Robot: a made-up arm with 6 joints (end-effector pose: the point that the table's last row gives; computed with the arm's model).
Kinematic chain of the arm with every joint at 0, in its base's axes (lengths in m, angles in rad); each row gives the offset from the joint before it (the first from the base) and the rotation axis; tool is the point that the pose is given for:
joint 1: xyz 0 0 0.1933 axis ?
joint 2: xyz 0 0 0 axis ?
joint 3: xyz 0 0 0.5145 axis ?
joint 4: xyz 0 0 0 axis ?
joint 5: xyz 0.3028 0 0 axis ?
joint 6: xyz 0 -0.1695 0 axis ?
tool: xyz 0 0 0
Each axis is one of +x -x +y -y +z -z.
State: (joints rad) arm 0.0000 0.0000 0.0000 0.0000 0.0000 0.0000
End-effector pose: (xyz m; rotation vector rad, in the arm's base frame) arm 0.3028 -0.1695 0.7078 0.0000 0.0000 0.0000
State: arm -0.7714 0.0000 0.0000 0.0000 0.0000 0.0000
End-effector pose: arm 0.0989 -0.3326 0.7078 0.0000 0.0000 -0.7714
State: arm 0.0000 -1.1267 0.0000 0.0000 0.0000 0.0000
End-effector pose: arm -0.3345 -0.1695 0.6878 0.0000 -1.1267 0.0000
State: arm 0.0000 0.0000 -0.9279 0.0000 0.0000 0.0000
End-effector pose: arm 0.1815 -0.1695 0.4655 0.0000 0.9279 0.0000
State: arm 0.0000 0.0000 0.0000 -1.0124 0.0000 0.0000
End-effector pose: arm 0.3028 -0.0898 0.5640 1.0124 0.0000 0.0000
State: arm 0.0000 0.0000 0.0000 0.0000 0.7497 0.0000
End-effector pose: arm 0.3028 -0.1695 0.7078 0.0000 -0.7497 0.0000
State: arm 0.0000 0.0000 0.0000 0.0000 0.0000 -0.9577
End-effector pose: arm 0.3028 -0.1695 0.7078 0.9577 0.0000 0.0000
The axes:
joint 1: +z
joint 2: +y
joint 3: -y
joint 4: -x
joint 5: -y
joint 6: -x

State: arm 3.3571 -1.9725 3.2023 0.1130 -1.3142 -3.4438
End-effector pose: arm 0.2779 0.2332 -0.2703 0.2207 0.7598 0.2096
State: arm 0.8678 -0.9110 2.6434 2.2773 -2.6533 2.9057
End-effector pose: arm -0.4926 -0.4111 0.2691 -0.5071 -0.2067 0.4691
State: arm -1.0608 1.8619 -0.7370 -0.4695 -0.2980 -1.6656
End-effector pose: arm -0.0372 -0.2431 -0.0451 -0.9500 -0.8701 1.8607
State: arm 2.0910 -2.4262 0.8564 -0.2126 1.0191 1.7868
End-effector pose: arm 0.4630 -0.4750 -0.2022 1.9197 0.2401 -1.4469
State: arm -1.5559 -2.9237 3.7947 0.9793 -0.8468 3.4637
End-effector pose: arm -0.0930 -0.1054 -0.0538 1.0855 -2.0416 -1.4405
